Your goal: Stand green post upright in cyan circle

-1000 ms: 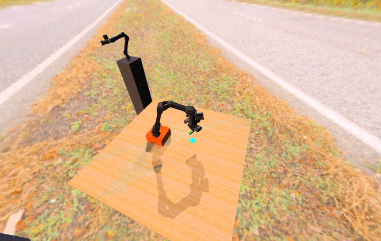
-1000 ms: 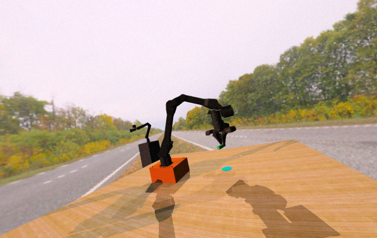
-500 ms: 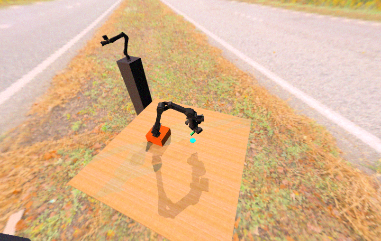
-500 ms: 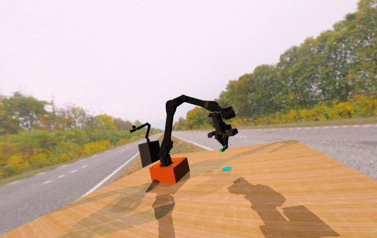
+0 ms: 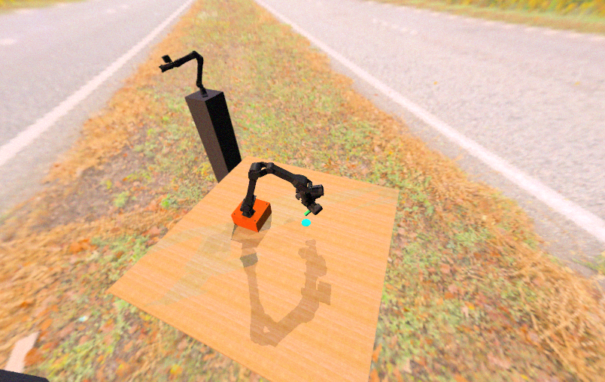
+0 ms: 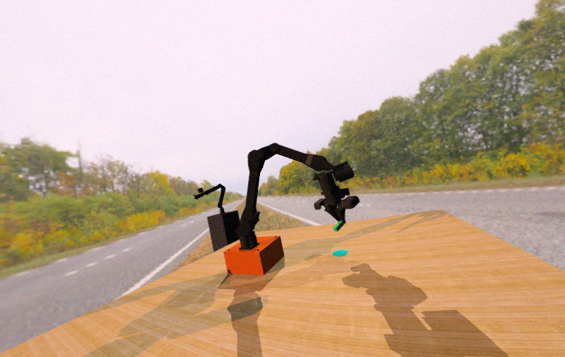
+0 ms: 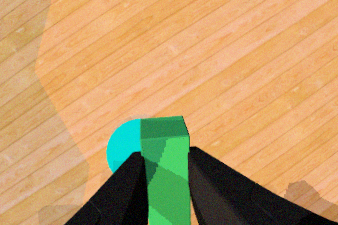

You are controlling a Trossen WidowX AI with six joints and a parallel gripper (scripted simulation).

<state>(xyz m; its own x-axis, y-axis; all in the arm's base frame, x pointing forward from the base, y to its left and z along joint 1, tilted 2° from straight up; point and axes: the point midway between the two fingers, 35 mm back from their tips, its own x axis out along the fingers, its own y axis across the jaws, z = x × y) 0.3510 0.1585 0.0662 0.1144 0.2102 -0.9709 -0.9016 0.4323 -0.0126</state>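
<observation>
My gripper tip is now 30 mm past the cyan circle, 20 mm to the left of it and 120 mm above it. From my gripper tip the other things lie so: green post (10 mm behind, 20 mm to the right, 10 mm below).
</observation>
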